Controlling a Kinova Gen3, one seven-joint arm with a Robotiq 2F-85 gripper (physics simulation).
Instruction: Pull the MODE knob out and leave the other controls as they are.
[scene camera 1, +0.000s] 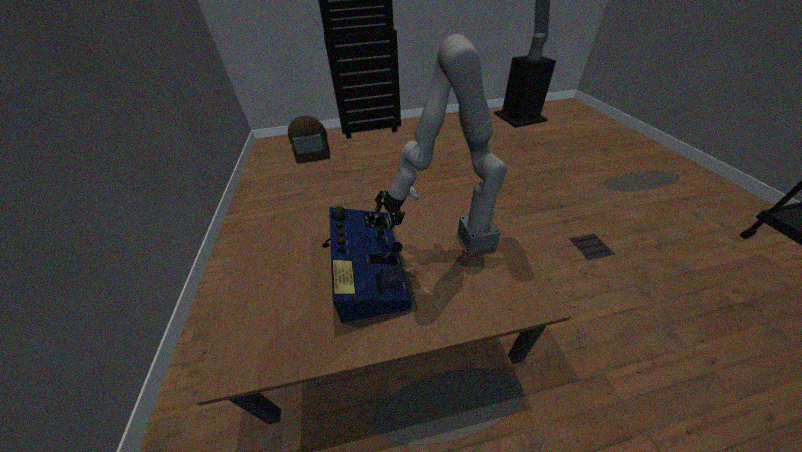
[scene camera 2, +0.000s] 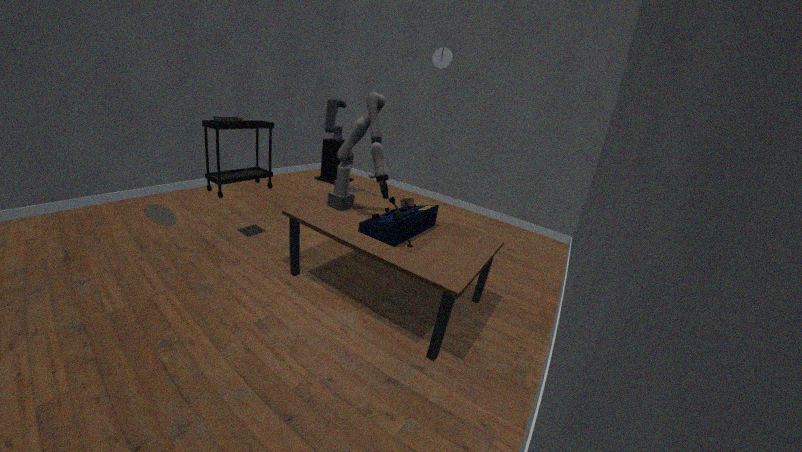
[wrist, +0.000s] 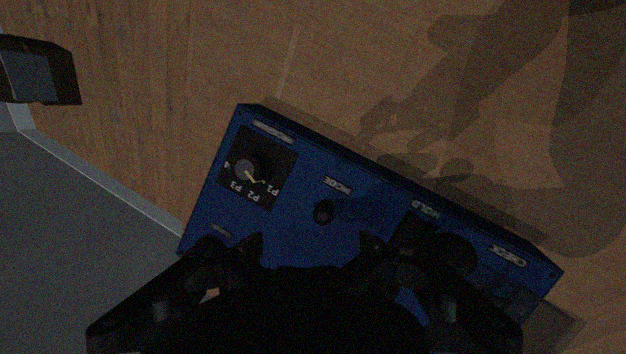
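Pixels of known places: gripper, fingertip midpoint: (scene camera 1: 383, 220) (scene camera 2: 386, 198) (wrist: 310, 241); arm's base, link origin: (scene camera 1: 478, 223) (scene camera 2: 341, 194).
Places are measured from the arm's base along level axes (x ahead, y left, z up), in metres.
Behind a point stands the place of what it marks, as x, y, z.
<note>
The blue control panel (scene camera 1: 360, 239) @(0.510, -0.083, 0.014) (scene camera 2: 399, 232) @(0.606, -0.263, -0.017) (wrist: 300, 240) @(0.492, -0.100, 0.008) lies on the table. Its small round black MODE knob (scene camera 1: 381, 233) @(0.420, -0.072, 0.027) (wrist: 324, 212) @(0.412, -0.081, 0.028) stands up below the MODE label in the wrist view; how far out it is cannot be told. My gripper (scene camera 1: 388, 216) @(0.405, -0.082, 0.087) (scene camera 2: 385, 196) @(0.405, -0.082, 0.087) (wrist: 310, 241) @(0.405, -0.082, 0.087) is open and empty, above the panel and apart from the knob. The PROGRAM knob (wrist: 245, 170) @(0.408, -0.199, 0.018) has its yellow pointer toward the P1–P2 side. The HOLD lever's ball (scene camera 1: 397, 247) @(0.390, 0.057, 0.060) (wrist: 455, 252) @(0.375, 0.035, 0.060) is partly behind the right finger in the wrist view.
The table (scene camera 1: 449, 322) @(0.293, 0.331, -0.098) (scene camera 2: 449, 263) @(0.918, -0.261, -0.098) carries the panel and the arm's base (scene camera 1: 478, 236) @(0.037, 0.066, -0.004) (scene camera 2: 340, 201) @(0.049, -0.068, -0.028). A row of small knobs (scene camera 1: 340, 240) @(0.590, -0.063, 0.058) and a yellow label (scene camera 1: 343, 276) @(0.611, 0.103, 0.041) are on the panel's far-left side in scene camera 1. A cart (scene camera 2: 238, 124) stands away from the table.
</note>
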